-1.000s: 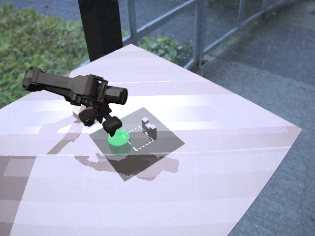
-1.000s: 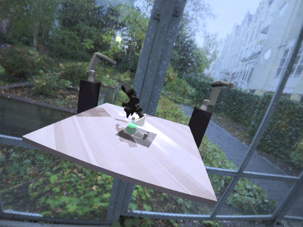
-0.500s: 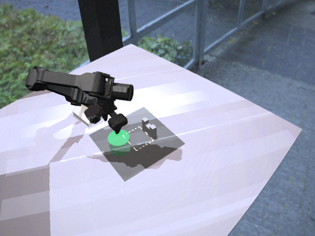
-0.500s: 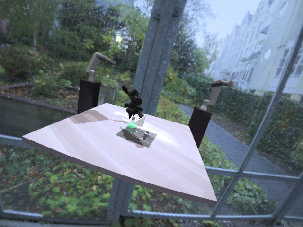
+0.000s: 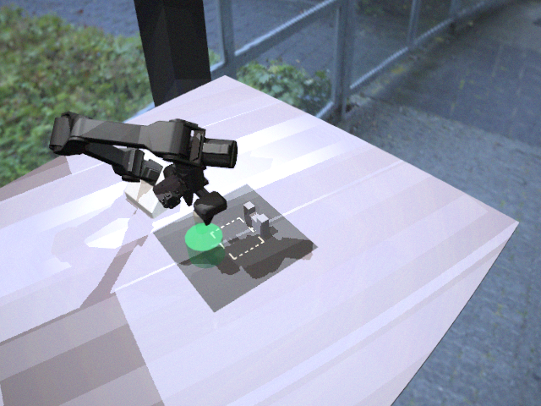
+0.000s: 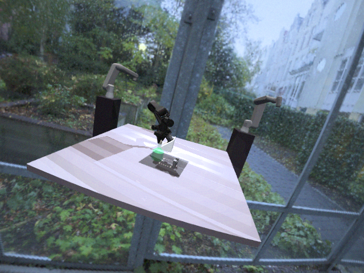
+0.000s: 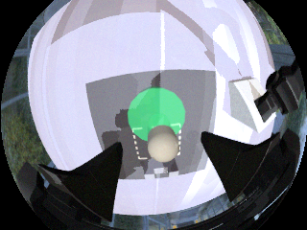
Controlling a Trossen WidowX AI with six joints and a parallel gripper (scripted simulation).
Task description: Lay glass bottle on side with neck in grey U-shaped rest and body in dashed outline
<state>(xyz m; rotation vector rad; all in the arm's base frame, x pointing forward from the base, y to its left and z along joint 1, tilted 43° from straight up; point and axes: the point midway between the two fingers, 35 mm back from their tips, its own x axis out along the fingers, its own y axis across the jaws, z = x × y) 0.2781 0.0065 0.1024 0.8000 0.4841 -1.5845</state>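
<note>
My gripper tip is 5 cm above the glass bottle. From my gripper tip the other things lie so: mat: 2 cm ahead, 8 cm to the left, 14 cm below.
</note>
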